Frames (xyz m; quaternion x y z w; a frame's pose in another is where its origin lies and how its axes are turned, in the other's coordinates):
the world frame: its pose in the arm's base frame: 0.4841 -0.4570 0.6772 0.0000 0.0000 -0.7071 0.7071
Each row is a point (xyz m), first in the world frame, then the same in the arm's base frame.
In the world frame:
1: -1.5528 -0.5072 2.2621
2: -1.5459 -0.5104 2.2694
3: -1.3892 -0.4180 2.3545
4: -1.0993 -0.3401 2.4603
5: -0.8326 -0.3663 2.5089
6: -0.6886 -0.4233 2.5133
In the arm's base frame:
1: -0.0231 1.0958 2.9393
2: -0.0263 1.0889 2.9466
3: 0.0661 0.9322 3.0317
4: 0.1440 0.6423 3.1375
5: 0.1178 0.3756 3.1861
6: 0.0608 0.2316 3.1905

